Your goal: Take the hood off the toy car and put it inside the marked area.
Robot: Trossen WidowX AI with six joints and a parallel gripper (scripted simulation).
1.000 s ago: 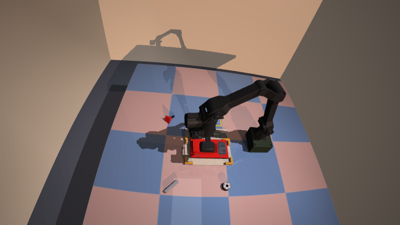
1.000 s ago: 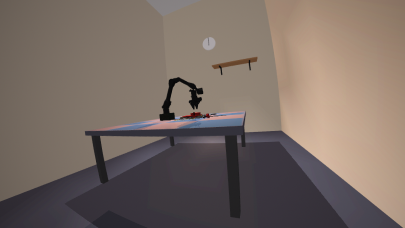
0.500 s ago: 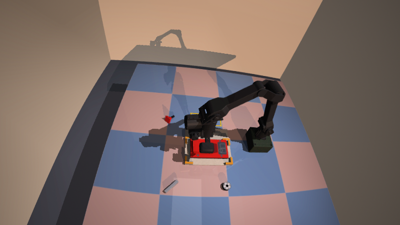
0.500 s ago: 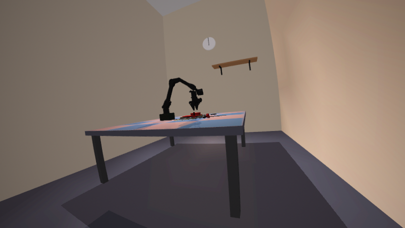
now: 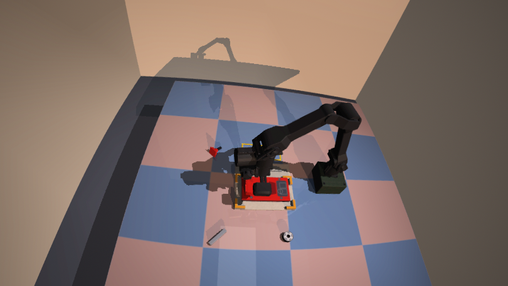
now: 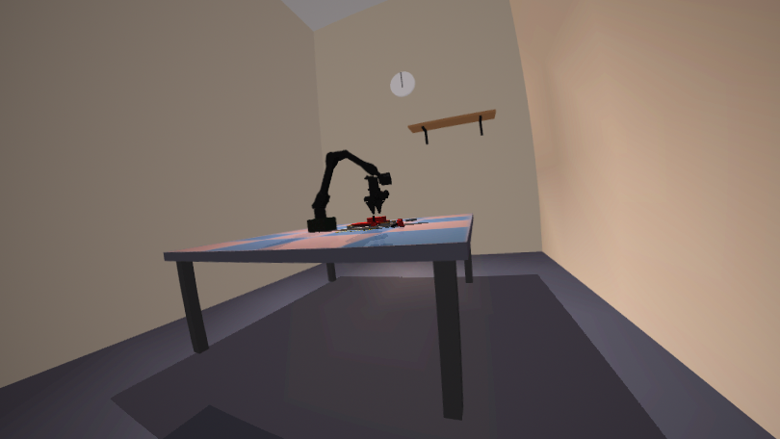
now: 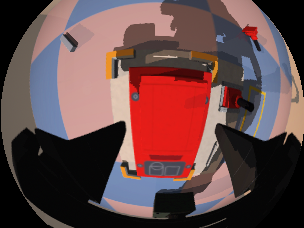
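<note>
The red hood lies 30 mm below my gripper tip. From my gripper tip the other things lie so: wheel: 180 mm to the left, 150 mm behind, 60 mm below.
</note>
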